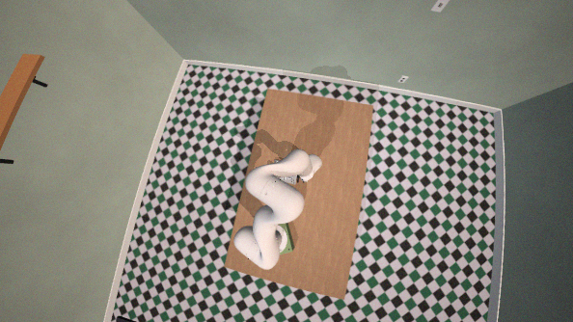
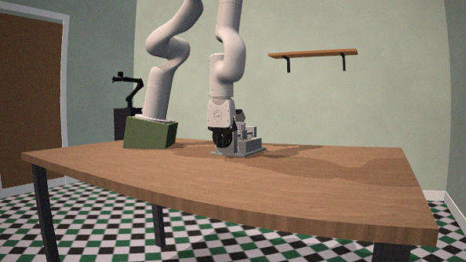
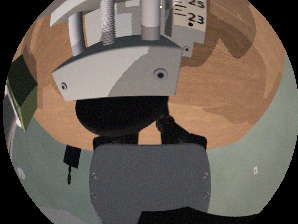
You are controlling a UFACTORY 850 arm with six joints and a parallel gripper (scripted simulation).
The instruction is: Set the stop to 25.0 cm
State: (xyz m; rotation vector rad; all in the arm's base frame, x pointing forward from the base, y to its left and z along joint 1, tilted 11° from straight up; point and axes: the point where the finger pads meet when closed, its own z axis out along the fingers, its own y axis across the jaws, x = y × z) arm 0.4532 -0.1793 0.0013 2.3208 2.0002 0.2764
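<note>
Now: the handwheel 2 cm to the left of my hand.
</note>
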